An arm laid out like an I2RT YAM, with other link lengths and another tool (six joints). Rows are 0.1 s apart.
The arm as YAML. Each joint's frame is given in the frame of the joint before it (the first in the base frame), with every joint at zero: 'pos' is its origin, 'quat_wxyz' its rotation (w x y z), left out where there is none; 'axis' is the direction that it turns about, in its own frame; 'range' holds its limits. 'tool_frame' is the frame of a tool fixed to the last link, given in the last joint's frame.
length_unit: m
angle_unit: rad
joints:
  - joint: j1
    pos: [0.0, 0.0, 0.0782]
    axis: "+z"
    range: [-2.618, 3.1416]
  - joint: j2
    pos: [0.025, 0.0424, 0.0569]
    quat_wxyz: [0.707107, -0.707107, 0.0, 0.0]
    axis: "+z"
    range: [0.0, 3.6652]
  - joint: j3
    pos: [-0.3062, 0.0, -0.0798]
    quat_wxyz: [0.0, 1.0, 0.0, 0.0]
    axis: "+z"
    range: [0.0, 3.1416]
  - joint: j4
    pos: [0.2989, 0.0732, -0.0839]
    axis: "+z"
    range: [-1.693, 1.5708]
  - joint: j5
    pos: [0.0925, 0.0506, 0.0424]
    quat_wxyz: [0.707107, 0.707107, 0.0, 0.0]
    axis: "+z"
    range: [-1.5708, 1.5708]
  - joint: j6
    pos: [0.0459, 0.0, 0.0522]
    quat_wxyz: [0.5, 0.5, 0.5, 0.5]
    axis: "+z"
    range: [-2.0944, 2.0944]
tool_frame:
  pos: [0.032, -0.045, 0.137]
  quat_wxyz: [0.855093, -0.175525, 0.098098, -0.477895]
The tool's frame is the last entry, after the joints.
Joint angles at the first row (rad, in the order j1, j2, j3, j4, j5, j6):
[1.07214 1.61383 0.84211 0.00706 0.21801 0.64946]
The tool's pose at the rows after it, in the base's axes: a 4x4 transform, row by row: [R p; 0 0 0 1], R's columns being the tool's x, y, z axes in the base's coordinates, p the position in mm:
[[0.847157 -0.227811 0.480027 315.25], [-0.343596 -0.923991 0.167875 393.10], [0.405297 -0.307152 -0.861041 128.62], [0 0 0 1]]
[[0.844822 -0.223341 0.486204 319.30], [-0.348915 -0.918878 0.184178 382.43], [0.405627 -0.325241 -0.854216 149.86], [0 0 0 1]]
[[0.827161 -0.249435 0.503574 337.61], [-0.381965 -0.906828 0.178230 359.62], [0.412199 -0.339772 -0.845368 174.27], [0 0 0 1]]
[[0.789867 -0.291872 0.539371 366.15], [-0.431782 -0.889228 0.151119 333.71], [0.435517 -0.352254 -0.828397 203.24], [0 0 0 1]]
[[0.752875 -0.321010 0.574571 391.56], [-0.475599 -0.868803 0.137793 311.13], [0.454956 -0.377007 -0.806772 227.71], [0 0 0 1]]
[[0.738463 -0.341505 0.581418 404.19], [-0.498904 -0.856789 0.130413 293.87], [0.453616 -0.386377 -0.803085 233.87], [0 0 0 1]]
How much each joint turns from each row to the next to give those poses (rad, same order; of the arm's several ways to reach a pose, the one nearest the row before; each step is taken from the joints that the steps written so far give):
[-0.00456 -0.04043 -0.00114 -0.03128 -0.00113 -0.00762]
[-0.02596 -0.06487 -0.00002 -0.04197 -0.02214 -0.01794]
[-0.06447 -0.06256 0.01413 -0.05456 -0.02021 -0.02441]
[-0.08050 -0.03546 0.04501 -0.05301 -0.00192 -0.03129]
[-0.07437 -0.02135 0.03321 -0.01488 -0.01143 -0.02936]
[-0.05112 -0.01412 0.00228 -0.00495 -0.02251 -0.01259]

